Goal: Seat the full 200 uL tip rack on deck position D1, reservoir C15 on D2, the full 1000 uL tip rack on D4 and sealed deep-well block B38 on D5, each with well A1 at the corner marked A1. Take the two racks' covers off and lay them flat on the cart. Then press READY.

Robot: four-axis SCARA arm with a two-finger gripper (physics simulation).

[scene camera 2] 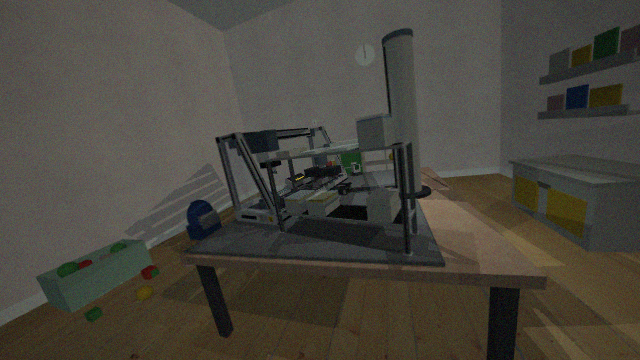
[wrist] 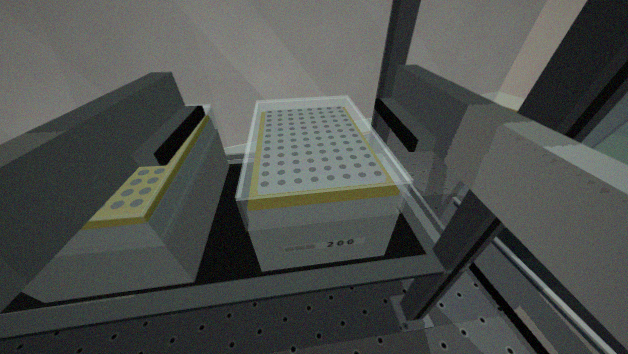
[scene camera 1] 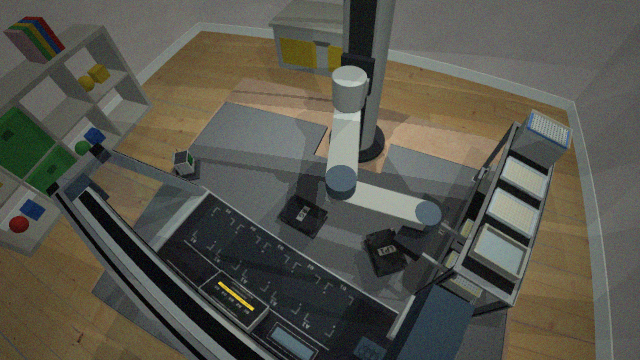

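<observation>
My gripper is open, its fingers standing on either side of a clear-covered 200 rack on the cart's lower shelf, with gaps on both sides. That rack has a pale dotted top and yellow rim. The left finger overlaps the view of a yellow-topped rack. A blue-rimmed rack stands at the far end of the upper shelf. Two pale plates and an open reservoir stand beside it; their codes are unreadable. The black deck bears corner marks and no labware.
The cart's post rises close to the right finger. Another grey box stands on the lower shelf. Black blocks marked LP1 and RG lie between arm and deck. A frame beam crosses above the deck's front.
</observation>
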